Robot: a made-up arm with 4 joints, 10 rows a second.
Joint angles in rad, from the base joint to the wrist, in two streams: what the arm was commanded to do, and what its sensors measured. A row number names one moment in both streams.
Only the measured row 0 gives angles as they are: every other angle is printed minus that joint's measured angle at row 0.
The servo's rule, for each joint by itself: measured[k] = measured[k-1] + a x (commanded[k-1-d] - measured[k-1]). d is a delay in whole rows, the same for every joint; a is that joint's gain. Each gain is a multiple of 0.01, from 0.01 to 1. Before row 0 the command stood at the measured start. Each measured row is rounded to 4 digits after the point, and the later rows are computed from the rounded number. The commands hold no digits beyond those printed.
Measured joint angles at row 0:
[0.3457, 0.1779, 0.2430, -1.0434]
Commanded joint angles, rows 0 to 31:
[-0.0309, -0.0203, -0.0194, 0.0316]
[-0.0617, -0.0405, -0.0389, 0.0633]
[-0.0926, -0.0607, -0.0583, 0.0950]
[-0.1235, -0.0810, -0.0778, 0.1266]
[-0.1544, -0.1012, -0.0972, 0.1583]
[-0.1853, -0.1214, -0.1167, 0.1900]
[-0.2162, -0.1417, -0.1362, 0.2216]
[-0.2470, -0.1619, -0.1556, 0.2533]
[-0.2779, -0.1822, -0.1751, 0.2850]
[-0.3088, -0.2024, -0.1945, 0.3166]
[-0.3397, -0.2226, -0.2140, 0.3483]
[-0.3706, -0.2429, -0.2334, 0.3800]
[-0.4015, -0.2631, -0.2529, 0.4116]
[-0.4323, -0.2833, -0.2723, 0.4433]
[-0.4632, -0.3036, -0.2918, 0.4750]
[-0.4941, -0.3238, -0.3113, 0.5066]
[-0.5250, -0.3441, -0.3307, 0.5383]
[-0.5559, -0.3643, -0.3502, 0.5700]
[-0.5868, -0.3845, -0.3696, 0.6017]
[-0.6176, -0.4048, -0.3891, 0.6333]
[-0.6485, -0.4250, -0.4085, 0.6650]
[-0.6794, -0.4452, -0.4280, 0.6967]
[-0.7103, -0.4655, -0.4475, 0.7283]
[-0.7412, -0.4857, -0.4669, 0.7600]
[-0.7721, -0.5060, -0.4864, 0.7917]
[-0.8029, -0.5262, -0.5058, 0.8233]
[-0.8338, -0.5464, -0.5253, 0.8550]
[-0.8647, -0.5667, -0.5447, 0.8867]
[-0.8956, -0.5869, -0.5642, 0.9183]
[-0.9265, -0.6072, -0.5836, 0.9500]
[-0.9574, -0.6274, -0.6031, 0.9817]
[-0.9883, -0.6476, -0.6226, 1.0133]
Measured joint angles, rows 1 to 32:
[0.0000, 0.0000, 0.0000, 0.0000]
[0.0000, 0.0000, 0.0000, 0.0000]
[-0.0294, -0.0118, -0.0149, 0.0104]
[-0.0601, -0.0284, -0.0334, 0.0279]
[-0.0910, -0.0471, -0.0526, 0.0500]
[-0.1219, -0.0668, -0.0720, 0.0753]
[-0.1528, -0.0868, -0.0914, 0.1027]
[-0.1837, -0.1069, -0.1109, 0.1315]
[-0.2146, -0.1271, -0.1304, 0.1612]
[-0.2454, -0.1473, -0.1498, 0.1916]
[-0.2763, -0.1675, -0.1693, 0.2224]
[-0.3072, -0.1877, -0.1887, 0.2535]
[-0.3381, -0.2079, -0.2082, 0.2848]
[-0.3690, -0.2282, -0.2276, 0.3162]
[-0.3999, -0.2484, -0.2471, 0.3477]
[-0.4307, -0.2686, -0.2665, 0.3792]
[-0.4616, -0.2889, -0.2860, 0.4108]
[-0.4925, -0.3091, -0.3055, 0.4424]
[-0.5234, -0.3294, -0.3249, 0.4740]
[-0.5543, -0.3496, -0.3444, 0.5057]
[-0.5852, -0.3698, -0.3638, 0.5374]
[-0.6160, -0.3901, -0.3833, 0.5690]
[-0.6469, -0.4103, -0.4027, 0.6007]
[-0.6778, -0.4305, -0.4222, 0.6324]
[-0.7087, -0.4508, -0.4417, 0.6640]
[-0.7396, -0.4710, -0.4611, 0.6957]
[-0.7705, -0.4913, -0.4806, 0.7274]
[-0.8013, -0.5115, -0.5000, 0.7590]
[-0.8322, -0.5317, -0.5195, 0.7907]
[-0.8631, -0.5520, -0.5389, 0.8224]
[-0.8940, -0.5722, -0.5584, 0.8540]
[-0.9249, -0.5925, -0.5778, 0.8857]
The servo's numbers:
d 2
a 0.95 0.58 0.77 0.33

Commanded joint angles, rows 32 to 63:
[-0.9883, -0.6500, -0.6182, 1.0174]
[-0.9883, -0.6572, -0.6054, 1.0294]
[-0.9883, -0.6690, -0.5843, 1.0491]
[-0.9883, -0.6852, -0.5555, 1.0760]
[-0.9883, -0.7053, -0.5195, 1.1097]
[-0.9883, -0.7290, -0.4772, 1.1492]
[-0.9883, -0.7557, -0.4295, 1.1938]
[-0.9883, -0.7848, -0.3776, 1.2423]
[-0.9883, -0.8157, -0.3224, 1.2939]
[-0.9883, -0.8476, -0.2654, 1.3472]
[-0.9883, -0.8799, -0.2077, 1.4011]
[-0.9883, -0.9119, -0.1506, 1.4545]
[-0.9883, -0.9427, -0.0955, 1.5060]
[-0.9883, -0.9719, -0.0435, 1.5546]
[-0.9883, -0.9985, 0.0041, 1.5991]
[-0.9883, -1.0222, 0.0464, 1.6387]
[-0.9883, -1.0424, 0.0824, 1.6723]
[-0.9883, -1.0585, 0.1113, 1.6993]
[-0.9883, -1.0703, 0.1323, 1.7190]
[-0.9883, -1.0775, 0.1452, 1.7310]
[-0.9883, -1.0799, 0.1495, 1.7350]
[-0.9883, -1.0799, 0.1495, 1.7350]
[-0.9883, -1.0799, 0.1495, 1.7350]
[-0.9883, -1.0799, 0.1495, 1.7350]
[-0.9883, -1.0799, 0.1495, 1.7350]
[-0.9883, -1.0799, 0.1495, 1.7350]
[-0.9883, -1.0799, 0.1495, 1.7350]
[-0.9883, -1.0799, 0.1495, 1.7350]
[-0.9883, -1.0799, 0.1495, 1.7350]
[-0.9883, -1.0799, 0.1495, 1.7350]
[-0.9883, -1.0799, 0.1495, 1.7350]
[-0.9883, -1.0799, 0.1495, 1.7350]
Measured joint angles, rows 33 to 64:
[-0.9558, -0.6127, -0.5973, 0.9174]
[-0.9867, -0.6329, -0.6168, 0.9490]
[-0.9882, -0.6428, -0.6179, 0.9716]
[-0.9883, -0.6512, -0.6083, 0.9907]
[-0.9883, -0.6615, -0.5898, 1.0100]
[-0.9883, -0.6752, -0.5634, 1.0318]
[-0.9883, -0.6927, -0.5296, 1.0575]
[-0.9883, -0.7138, -0.4893, 1.0878]
[-0.9883, -0.7381, -0.4433, 1.1228]
[-0.9883, -0.7652, -0.3927, 1.1622]
[-0.9883, -0.7945, -0.3386, 1.2057]
[-0.9883, -0.8253, -0.2822, 1.2524]
[-0.9883, -0.8570, -0.2248, 1.3015]
[-0.9883, -0.8888, -0.1677, 1.3520]
[-0.9883, -0.9201, -0.1121, 1.4028]
[-0.9883, -0.9501, -0.0593, 1.4529]
[-0.9883, -0.9782, -0.0105, 1.5011]
[-0.9883, -1.0037, 0.0333, 1.5465]
[-0.9883, -1.0261, 0.0711, 1.5880]
[-0.9883, -1.0449, 0.1021, 1.6247]
[-0.9883, -1.0596, 0.1254, 1.6558]
[-0.9883, -1.0700, 0.1406, 1.6806]
[-0.9883, -1.0757, 0.1475, 1.6986]
[-0.9883, -1.0781, 0.1490, 1.7106]
[-0.9883, -1.0791, 0.1494, 1.7187]
[-0.9883, -1.0796, 0.1495, 1.7241]
[-0.9883, -1.0798, 0.1495, 1.7277]
[-0.9883, -1.0799, 0.1495, 1.7301]
[-0.9883, -1.0799, 0.1495, 1.7317]
[-0.9883, -1.0799, 0.1495, 1.7328]
[-0.9883, -1.0799, 0.1495, 1.7335]
[-0.9883, -1.0799, 0.1495, 1.7340]

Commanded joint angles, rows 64 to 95:
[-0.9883, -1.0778, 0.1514, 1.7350]
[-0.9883, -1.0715, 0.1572, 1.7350]
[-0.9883, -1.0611, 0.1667, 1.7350]
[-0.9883, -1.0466, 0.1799, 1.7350]
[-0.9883, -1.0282, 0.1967, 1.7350]
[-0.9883, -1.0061, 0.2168, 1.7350]
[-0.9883, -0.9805, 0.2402, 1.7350]
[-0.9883, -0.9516, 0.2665, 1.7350]
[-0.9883, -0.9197, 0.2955, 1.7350]
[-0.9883, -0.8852, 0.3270, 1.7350]
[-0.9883, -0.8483, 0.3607, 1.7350]
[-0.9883, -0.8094, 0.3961, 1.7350]
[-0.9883, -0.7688, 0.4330, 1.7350]
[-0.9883, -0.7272, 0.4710, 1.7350]
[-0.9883, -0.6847, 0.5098, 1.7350]
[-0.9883, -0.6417, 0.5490, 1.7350]
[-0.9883, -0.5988, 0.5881, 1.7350]
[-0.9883, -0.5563, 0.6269, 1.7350]
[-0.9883, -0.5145, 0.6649, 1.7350]
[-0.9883, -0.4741, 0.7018, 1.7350]
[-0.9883, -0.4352, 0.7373, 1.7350]
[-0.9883, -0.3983, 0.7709, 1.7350]
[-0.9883, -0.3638, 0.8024, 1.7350]
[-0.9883, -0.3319, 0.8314, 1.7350]
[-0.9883, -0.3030, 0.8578, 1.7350]
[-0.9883, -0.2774, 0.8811, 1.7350]
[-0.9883, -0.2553, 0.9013, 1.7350]
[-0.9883, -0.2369, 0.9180, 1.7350]
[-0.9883, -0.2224, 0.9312, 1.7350]
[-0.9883, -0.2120, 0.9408, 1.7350]
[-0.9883, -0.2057, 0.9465, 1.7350]
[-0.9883, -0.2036, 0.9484, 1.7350]
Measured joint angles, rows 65 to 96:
[-0.9883, -1.0799, 0.1495, 1.7343]
[-0.9883, -1.0799, 0.1495, 1.7345]
[-0.9883, -1.0787, 0.1510, 1.7347]
[-0.9883, -1.0745, 0.1558, 1.7348]
[-0.9883, -1.0667, 0.1642, 1.7349]
[-0.9883, -1.0550, 0.1763, 1.7349]
[-0.9883, -1.0395, 0.1920, 1.7349]
[-0.9883, -1.0201, 0.2111, 1.7349]
[-0.9883, -0.9971, 0.2335, 1.7349]
[-0.9883, -0.9707, 0.2589, 1.7349]
[-0.9883, -0.9411, 0.2871, 1.7349]
[-0.9883, -0.9087, 0.3178, 1.7349]
[-0.9883, -0.8737, 0.3508, 1.7349]
[-0.9883, -0.8364, 0.3857, 1.7349]
[-0.9883, -0.7972, 0.4221, 1.7349]
[-0.9883, -0.7566, 0.4598, 1.7349]
[-0.9883, -0.7149, 0.4983, 1.7349]
[-0.9883, -0.6724, 0.5373, 1.7349]
[-0.9883, -0.6297, 0.5764, 1.7349]
[-0.9883, -0.5871, 0.6153, 1.7349]
[-0.9883, -0.5450, 0.6535, 1.7349]
[-0.9883, -0.5039, 0.6907, 1.7349]
[-0.9883, -0.4641, 0.7266, 1.7349]
[-0.9883, -0.4259, 0.7607, 1.7349]
[-0.9883, -0.3899, 0.7928, 1.7349]
[-0.9883, -0.3563, 0.8225, 1.7349]
[-0.9883, -0.3254, 0.8497, 1.7349]
[-0.9883, -0.2976, 0.8739, 1.7349]
[-0.9883, -0.2731, 0.8950, 1.7349]
[-0.9883, -0.2521, 0.9127, 1.7349]
[-0.9883, -0.2349, 0.9269, 1.7349]
[-0.9883, -0.2216, 0.9376, 1.7349]

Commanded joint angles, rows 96 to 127:
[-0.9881, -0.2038, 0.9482, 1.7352]
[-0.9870, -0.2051, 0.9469, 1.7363]
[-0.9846, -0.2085, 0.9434, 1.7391]
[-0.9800, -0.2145, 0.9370, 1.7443]
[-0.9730, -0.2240, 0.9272, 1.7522]
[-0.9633, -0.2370, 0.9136, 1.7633]
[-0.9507, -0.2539, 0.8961, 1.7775]
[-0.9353, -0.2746, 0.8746, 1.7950]
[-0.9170, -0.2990, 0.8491, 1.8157]
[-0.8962, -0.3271, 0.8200, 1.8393]
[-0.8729, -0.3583, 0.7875, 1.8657]
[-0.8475, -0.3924, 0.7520, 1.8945]
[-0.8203, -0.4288, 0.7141, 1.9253]
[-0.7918, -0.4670, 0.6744, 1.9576]
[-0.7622, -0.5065, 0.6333, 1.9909]
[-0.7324, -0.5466, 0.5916, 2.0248]
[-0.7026, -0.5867, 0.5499, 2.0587]
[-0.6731, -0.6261, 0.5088, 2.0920]
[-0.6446, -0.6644, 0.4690, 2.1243]
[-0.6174, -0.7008, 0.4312, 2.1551]
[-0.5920, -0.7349, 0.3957, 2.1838]
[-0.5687, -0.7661, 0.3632, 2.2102]
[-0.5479, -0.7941, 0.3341, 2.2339]
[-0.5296, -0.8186, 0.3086, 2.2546]
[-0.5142, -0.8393, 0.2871, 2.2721]
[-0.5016, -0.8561, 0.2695, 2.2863]
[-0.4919, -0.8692, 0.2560, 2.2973]
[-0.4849, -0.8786, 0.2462, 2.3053]
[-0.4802, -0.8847, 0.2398, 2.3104]
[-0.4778, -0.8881, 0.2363, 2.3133]
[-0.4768, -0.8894, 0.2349, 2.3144]
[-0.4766, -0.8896, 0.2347, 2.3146]
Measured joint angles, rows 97 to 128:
[-0.9883, -0.2124, 0.9445, 1.7349]
[-0.9883, -0.2073, 0.9475, 1.7349]
[-0.9881, -0.2053, 0.9480, 1.7350]
[-0.9871, -0.2052, 0.9472, 1.7354]
[-0.9847, -0.2071, 0.9443, 1.7366]
[-0.9802, -0.2114, 0.9387, 1.7391]
[-0.9734, -0.2187, 0.9298, 1.7434]
[-0.9638, -0.2293, 0.9173, 1.7500]
[-0.9514, -0.2436, 0.9010, 1.7591]
[-0.9361, -0.2616, 0.8807, 1.7709]
[-0.9180, -0.2833, 0.8564, 1.7857]
[-0.8973, -0.3087, 0.8284, 1.8034]
[-0.8741, -0.3375, 0.7969, 1.8240]
[-0.8488, -0.3693, 0.7623, 1.8473]
[-0.8217, -0.4038, 0.7252, 1.8730]
[-0.7933, -0.4405, 0.6861, 1.9009]
[-0.7638, -0.4788, 0.6454, 1.9306]
[-0.7340, -0.5181, 0.6040, 1.9617]
[-0.7042, -0.5579, 0.5623, 1.9937]
[-0.6747, -0.5975, 0.5211, 2.0261]
[-0.6461, -0.6363, 0.4810, 2.0585]
[-0.6188, -0.6737, 0.4427, 2.0904]
[-0.5933, -0.7092, 0.4065, 2.1212]
[-0.5699, -0.7422, 0.3732, 2.1506]
[-0.5490, -0.7723, 0.3431, 2.1781]
[-0.5306, -0.7992, 0.3165, 2.2033]
[-0.5150, -0.8225, 0.2939, 2.2260]
[-0.5023, -0.8420, 0.2751, 2.2459]
[-0.4924, -0.8578, 0.2604, 2.2629]
[-0.4853, -0.8699, 0.2495, 2.2769]
[-0.4805, -0.8785, 0.2420, 2.2880]
[-0.4779, -0.8841, 0.2376, 2.2963]

